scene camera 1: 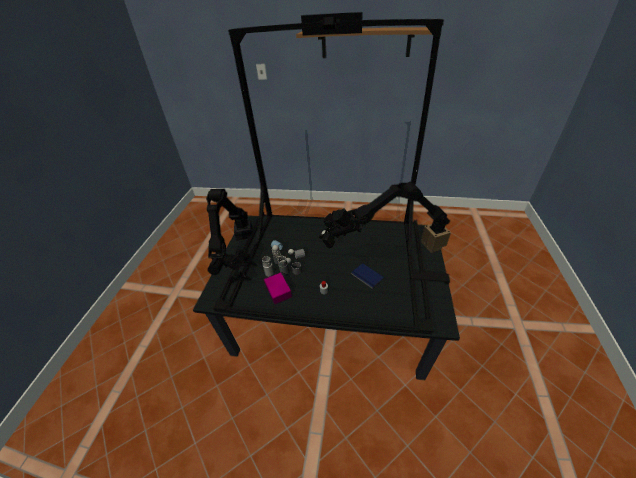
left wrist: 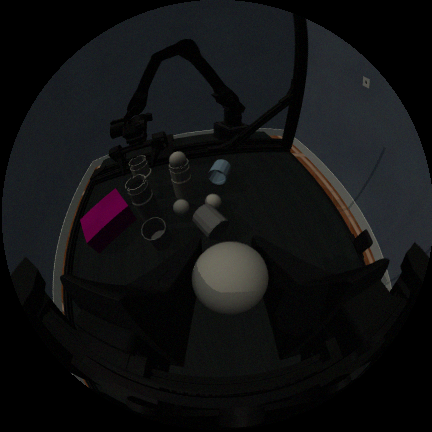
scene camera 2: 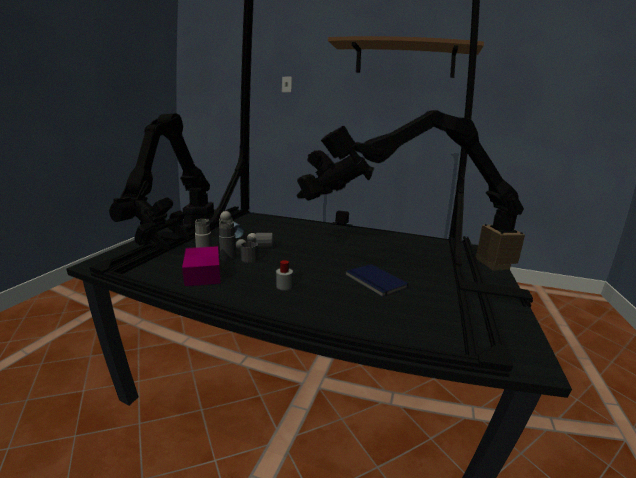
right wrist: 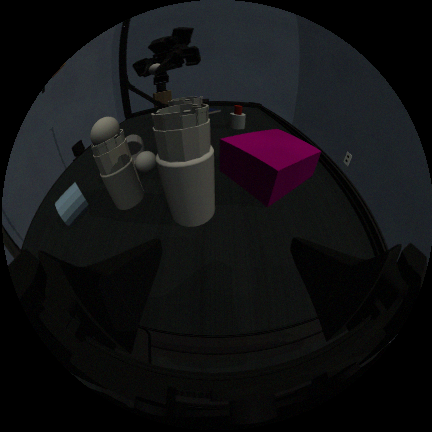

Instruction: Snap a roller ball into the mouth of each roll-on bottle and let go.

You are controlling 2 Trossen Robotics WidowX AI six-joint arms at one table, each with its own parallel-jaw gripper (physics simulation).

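Observation:
My left gripper is shut on a white roller ball, high above the table, right of the bottles in scene camera 1. My right gripper is open and empty, low beside the bottles at the table's left. One bottle stands upright with a ball at its mouth. Two upright bottles have open mouths: one is nearest my right gripper, the other mostly hidden behind it in the right wrist view. Two loose balls lie near them.
A grey cylinder lies on its side; a grey open cup stands nearby. A light blue cup lies behind. A magenta box, a white bottle with red top and a blue book are nearer the front edge.

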